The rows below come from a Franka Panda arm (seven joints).
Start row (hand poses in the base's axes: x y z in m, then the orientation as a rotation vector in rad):
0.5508, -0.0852, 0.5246, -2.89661, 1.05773, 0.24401
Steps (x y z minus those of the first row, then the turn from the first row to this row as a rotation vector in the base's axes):
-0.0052, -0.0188, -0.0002, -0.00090, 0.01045, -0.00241
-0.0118, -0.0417, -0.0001, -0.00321, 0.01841, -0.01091
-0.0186, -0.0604, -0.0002, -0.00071, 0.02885, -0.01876
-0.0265, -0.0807, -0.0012, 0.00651, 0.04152, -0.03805
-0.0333, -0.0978, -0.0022, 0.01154, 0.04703, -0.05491
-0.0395, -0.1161, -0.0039, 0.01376, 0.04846, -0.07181
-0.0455, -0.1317, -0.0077, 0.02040, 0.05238, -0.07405
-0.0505, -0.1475, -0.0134, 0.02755, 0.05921, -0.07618
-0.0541, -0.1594, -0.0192, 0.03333, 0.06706, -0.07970
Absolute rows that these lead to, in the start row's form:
0.5456, -0.1040, 0.5244, -2.89787, 1.06310, 0.25892
0.5390, -0.1269, 0.5245, -2.89616, 1.07738, 0.26926
0.5322, -0.1456, 0.5244, -2.89092, 1.08898, 0.28548
0.5243, -0.1659, 0.5234, -2.87460, 1.11494, 0.30655
0.5175, -0.1830, 0.5224, -2.86034, 1.13722, 0.31609
0.5113, -0.2013, 0.5207, -2.84772, 1.16012, 0.31834
0.5053, -0.2169, 0.5169, -2.84102, 1.16074, 0.32689
0.5003, -0.2327, 0.5112, -2.83431, 1.16138, 0.33993
0.4967, -0.2446, 0.5054, -2.82799, 1.16471, 0.35377

